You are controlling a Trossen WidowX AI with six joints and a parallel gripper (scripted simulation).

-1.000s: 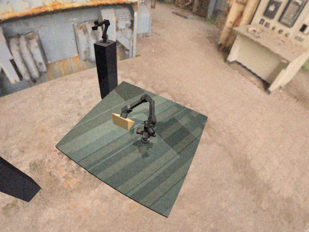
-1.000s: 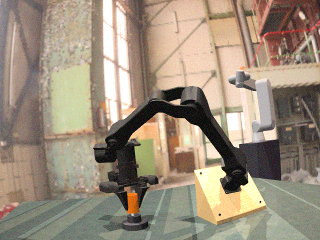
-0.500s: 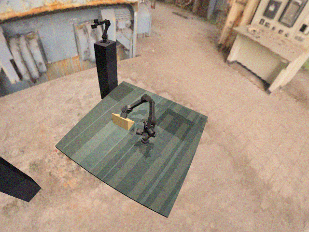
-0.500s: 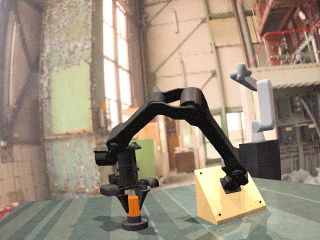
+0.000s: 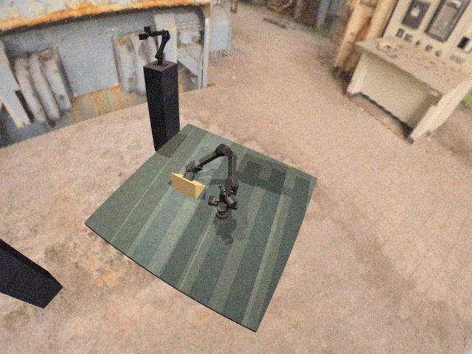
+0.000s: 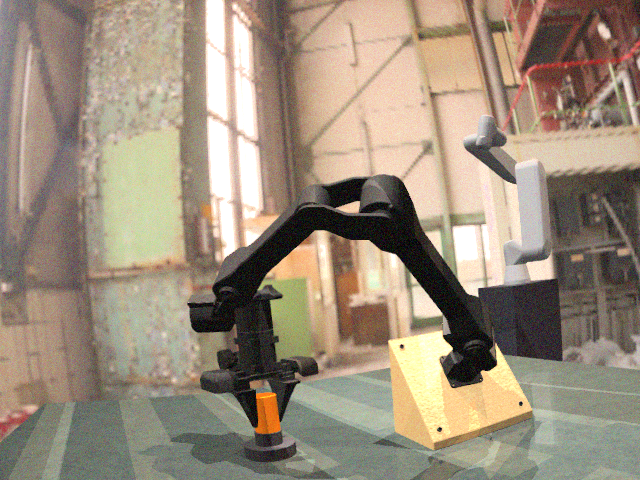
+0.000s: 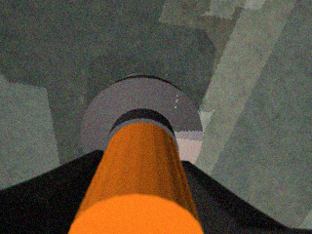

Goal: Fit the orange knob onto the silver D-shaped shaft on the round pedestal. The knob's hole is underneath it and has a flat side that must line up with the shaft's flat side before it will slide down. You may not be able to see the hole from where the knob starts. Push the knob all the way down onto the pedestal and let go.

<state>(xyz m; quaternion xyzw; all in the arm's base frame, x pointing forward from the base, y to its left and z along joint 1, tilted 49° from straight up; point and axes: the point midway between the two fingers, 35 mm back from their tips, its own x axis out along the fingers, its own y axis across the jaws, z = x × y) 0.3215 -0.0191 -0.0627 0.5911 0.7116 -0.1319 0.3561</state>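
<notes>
Now: gripper tip 30 mm below the orange knob. Also, from my gripper tip: dark round pedestal: 20 mm below.
</notes>
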